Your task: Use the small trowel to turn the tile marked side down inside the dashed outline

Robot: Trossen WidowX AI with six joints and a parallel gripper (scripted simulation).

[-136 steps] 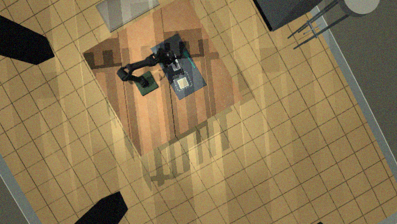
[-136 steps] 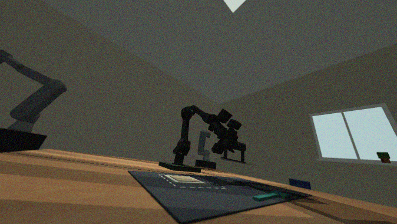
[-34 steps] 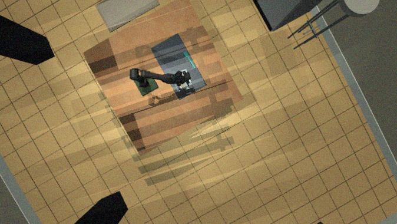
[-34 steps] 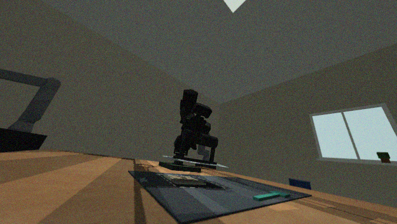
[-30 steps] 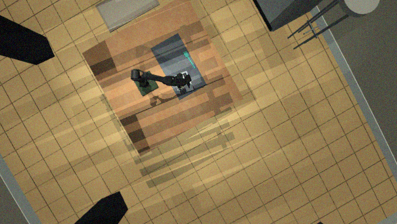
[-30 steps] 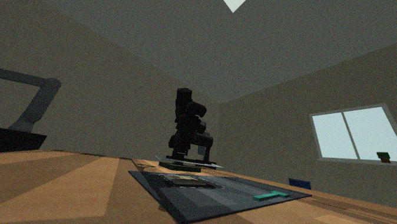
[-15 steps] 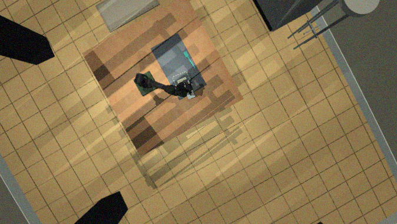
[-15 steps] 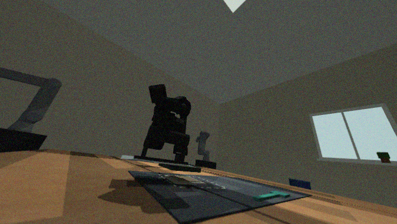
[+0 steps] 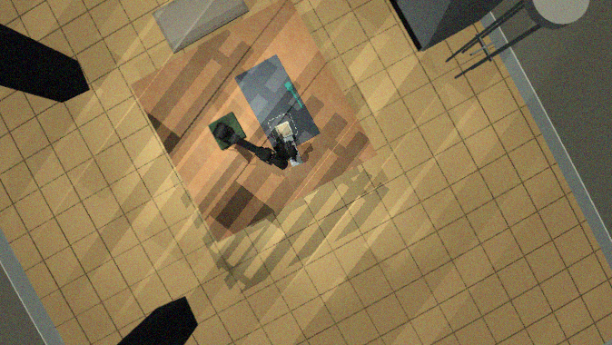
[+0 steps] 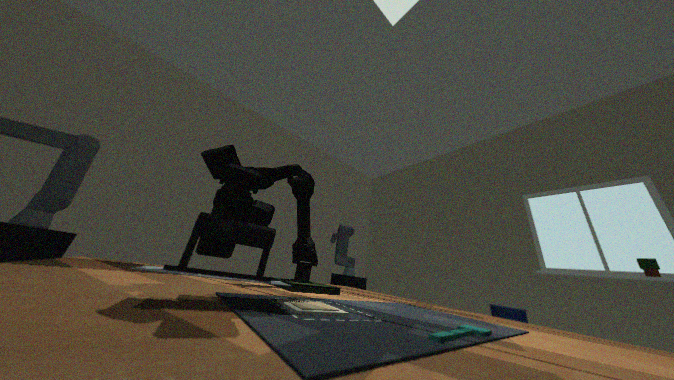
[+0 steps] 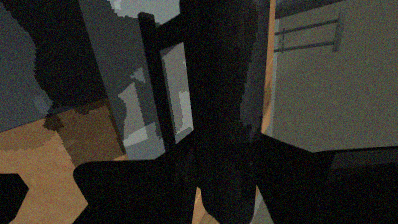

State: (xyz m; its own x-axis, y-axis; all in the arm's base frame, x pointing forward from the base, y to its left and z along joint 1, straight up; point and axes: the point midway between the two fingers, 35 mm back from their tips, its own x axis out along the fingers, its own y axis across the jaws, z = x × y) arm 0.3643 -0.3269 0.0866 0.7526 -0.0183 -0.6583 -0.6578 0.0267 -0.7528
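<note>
Now: gripper tip 40 cm to the right of the teal T-shaped tool, 14 cm short of it and 8 cm above it. Round my gripper tip: mat: 37 cm to the left, 10 cm below, 1 cm ahead; then tile: 18 cm to the left, 8 cm below, 2 cm behind.
</note>
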